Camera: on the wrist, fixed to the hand. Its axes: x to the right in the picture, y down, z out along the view.
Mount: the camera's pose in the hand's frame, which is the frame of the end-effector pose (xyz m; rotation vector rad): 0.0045 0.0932 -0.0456 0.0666 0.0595 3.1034
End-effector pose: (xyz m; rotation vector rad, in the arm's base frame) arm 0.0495 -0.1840 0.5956 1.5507 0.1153 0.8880
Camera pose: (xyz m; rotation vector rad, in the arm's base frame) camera -0.0129 -0.1646 0.6763 -0.1745 1.6622 -1.6360
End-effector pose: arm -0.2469 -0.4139 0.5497 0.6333 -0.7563 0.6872
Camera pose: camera -0.2960 -0.3224 0.5516 0.8954 0.7447 -2.2309
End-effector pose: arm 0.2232 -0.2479 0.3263 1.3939 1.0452 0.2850
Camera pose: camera 0.2295 -0.1936 0.4146 -1.3896 1.6988 -1.8513
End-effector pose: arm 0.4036 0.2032 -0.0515 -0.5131 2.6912 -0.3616
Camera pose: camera 0.3532 0.2934 -0.0413 2.8066 0.5875 0.4725
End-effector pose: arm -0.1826 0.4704 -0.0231 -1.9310 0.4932 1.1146
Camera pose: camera -0.2191 0.3798 -0.0584 -0.4568 -1.9764 -1.0137
